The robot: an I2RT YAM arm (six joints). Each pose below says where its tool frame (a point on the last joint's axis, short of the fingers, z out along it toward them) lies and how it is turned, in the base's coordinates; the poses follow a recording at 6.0 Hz.
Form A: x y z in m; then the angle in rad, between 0 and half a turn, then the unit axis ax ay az.
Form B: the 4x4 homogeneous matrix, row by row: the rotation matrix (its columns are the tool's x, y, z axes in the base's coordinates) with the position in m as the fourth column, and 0 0 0 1 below. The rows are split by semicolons. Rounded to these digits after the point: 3 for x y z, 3 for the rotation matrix.
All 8 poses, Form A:
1: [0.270 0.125 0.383 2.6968 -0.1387 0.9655 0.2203]
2: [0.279 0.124 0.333 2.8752 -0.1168 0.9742 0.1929]
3: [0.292 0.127 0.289 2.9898 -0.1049 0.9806 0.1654]
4: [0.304 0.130 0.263 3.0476 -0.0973 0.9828 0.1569]
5: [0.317 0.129 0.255 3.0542 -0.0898 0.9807 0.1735]
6: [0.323 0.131 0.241 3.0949 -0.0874 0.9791 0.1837]
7: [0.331 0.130 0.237 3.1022 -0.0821 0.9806 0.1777]
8: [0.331 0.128 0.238 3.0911 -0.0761 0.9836 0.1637]
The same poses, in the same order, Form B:
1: -0.866 -0.350 0.357 0.270; -0.160 0.871 0.464 0.125; -0.474 0.345 -0.810 0.383; 0 0 0 1
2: -0.938 -0.274 0.212 0.279; -0.173 0.900 0.400 0.124; -0.301 0.338 -0.892 0.333; 0 0 0 1
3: -0.967 -0.230 0.114 0.292; -0.180 0.924 0.338 0.127; -0.183 0.307 -0.934 0.289; 0 0 0 1
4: -0.977 -0.206 0.062 0.304; -0.176 0.932 0.317 0.130; -0.123 0.299 -0.946 0.263; 0 0 0 1
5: -0.980 -0.191 0.054 0.317; -0.161 0.924 0.348 0.129; -0.117 0.332 -0.936 0.255; 0 0 0 1
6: -0.984 -0.180 0.014 0.323; -0.162 0.917 0.364 0.131; -0.078 0.355 -0.931 0.241; 0 0 0 1
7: -0.986 -0.168 0.009 0.331; -0.154 0.923 0.352 0.130; -0.068 0.345 -0.936 0.237; 0 0 0 1
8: -0.987 -0.158 0.025 0.331; -0.141 0.935 0.326 0.128; -0.075 0.318 -0.945 0.238; 0 0 0 1
